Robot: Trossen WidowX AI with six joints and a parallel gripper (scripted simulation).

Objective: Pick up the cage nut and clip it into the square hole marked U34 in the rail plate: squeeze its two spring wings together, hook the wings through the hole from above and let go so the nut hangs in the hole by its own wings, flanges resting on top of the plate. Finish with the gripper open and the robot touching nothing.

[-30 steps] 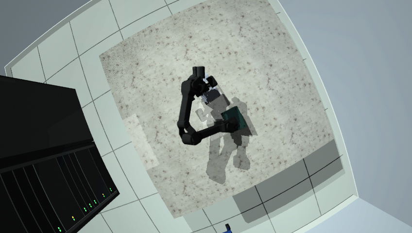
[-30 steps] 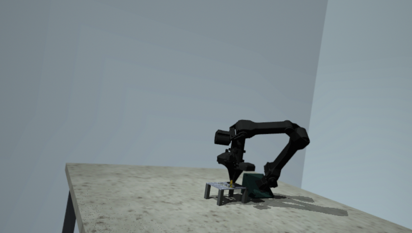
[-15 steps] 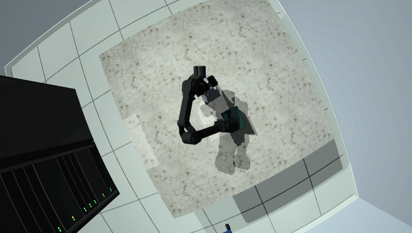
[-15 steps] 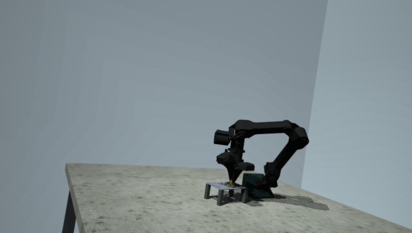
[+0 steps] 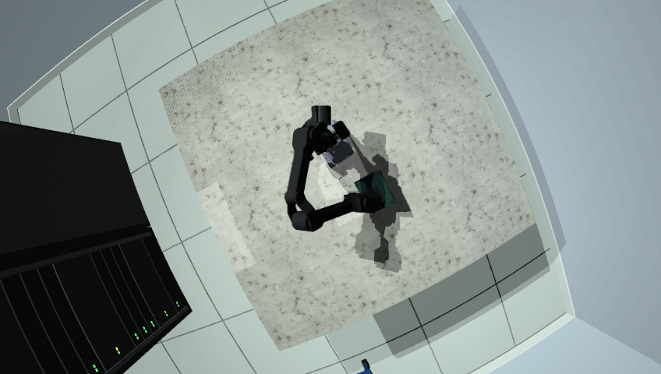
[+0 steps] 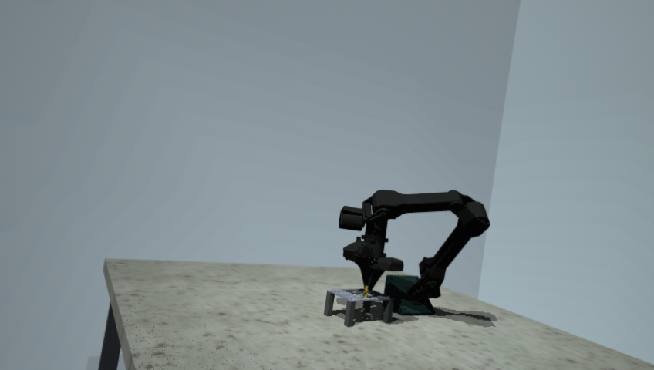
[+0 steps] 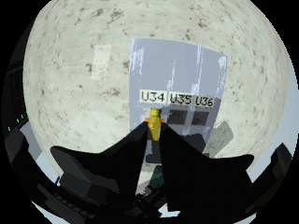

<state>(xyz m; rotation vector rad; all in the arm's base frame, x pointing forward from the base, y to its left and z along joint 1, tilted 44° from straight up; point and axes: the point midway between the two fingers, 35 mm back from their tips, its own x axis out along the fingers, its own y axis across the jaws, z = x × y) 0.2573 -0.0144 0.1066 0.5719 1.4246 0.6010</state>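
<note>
My gripper tip is 10 mm above the cage nut.
</note>
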